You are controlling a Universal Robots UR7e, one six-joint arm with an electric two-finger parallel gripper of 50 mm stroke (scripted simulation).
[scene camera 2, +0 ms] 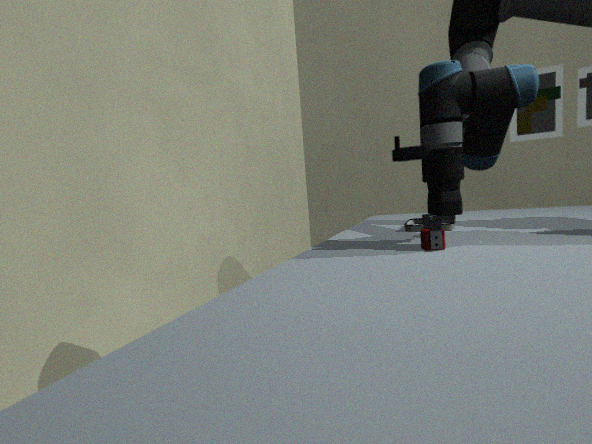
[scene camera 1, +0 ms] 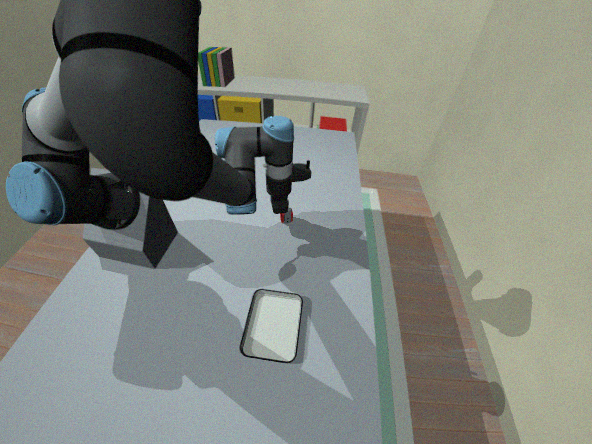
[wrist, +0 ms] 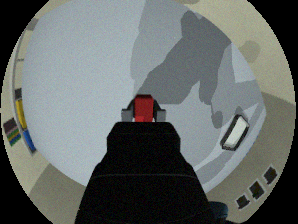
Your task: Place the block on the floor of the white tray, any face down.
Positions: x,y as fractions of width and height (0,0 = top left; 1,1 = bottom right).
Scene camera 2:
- gripper: 0.73,0.56
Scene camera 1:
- white tray: 0.46,0.74
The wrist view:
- gripper: 0.48,0.47
